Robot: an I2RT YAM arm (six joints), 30 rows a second.
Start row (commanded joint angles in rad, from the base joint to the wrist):
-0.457 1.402 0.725 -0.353 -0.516 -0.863
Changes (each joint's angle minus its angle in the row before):
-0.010 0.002 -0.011 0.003 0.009 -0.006
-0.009 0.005 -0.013 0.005 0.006 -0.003
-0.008 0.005 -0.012 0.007 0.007 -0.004
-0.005 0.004 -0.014 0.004 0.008 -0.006
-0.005 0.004 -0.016 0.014 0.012 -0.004
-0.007 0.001 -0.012 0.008 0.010 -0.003
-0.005 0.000 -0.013 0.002 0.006 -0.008
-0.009 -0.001 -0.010 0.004 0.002 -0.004
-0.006 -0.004 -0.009 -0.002 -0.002 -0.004
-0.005 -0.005 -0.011 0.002 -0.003 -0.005
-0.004 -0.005 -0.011 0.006 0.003 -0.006
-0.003 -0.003 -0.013 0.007 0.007 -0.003
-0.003 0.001 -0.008 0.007 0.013 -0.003
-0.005 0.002 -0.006 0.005 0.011 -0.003
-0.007 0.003 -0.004 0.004 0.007 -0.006
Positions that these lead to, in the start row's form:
-0.467 1.404 0.714 -0.350 -0.507 -0.869
-0.476 1.409 0.701 -0.345 -0.501 -0.872
-0.484 1.414 0.689 -0.338 -0.494 -0.876
-0.489 1.418 0.675 -0.334 -0.486 -0.882
-0.494 1.422 0.659 -0.320 -0.474 -0.886
-0.501 1.423 0.647 -0.312 -0.464 -0.889
-0.506 1.423 0.634 -0.310 -0.458 -0.897
-0.515 1.422 0.624 -0.306 -0.456 -0.901
-0.521 1.418 0.615 -0.308 -0.458 -0.905
-0.526 1.413 0.604 -0.306 -0.461 -0.910
-0.530 1.408 0.593 -0.300 -0.458 -0.916
-0.533 1.405 0.580 -0.293 -0.451 -0.919
-0.536 1.406 0.572 -0.286 -0.438 -0.922
-0.541 1.408 0.566 -0.281 -0.427 -0.925
-0.548 1.411 0.562 -0.277 -0.420 -0.931

